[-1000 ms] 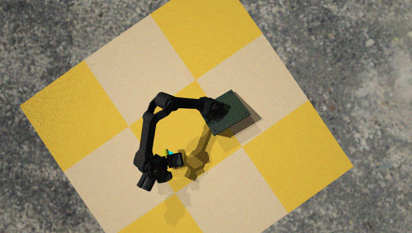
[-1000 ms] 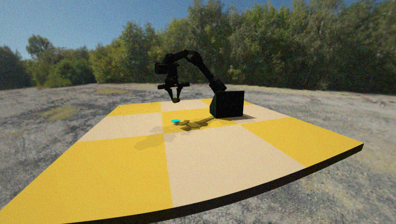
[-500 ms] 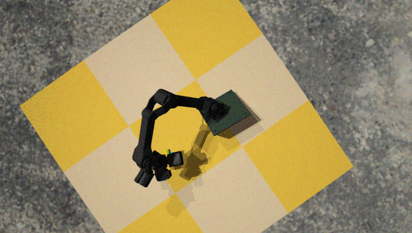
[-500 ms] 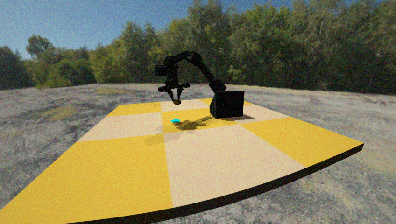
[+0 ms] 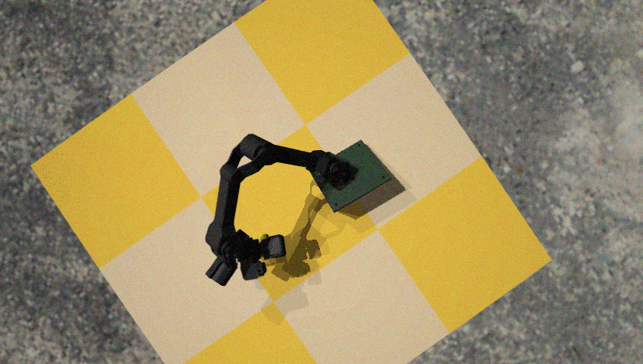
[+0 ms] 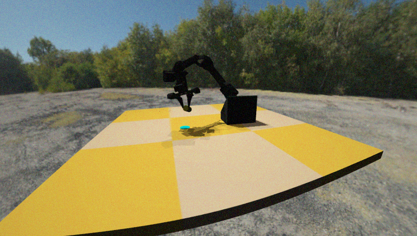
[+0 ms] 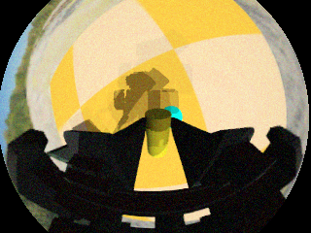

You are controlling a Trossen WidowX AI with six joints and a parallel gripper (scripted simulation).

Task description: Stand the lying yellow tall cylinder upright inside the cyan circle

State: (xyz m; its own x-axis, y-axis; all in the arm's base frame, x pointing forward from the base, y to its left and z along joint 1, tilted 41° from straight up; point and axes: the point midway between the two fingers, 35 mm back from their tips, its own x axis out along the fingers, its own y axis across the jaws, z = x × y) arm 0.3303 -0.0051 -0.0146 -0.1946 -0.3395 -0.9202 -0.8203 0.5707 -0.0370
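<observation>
My gripper tip is 1 cm short of the cyan circle, 2 cm to the left of it and 12 cm above it. Round my gripper tip: yellow tall cylinder (1 cm behind, 2 cm to the right, 1 cm below).
</observation>
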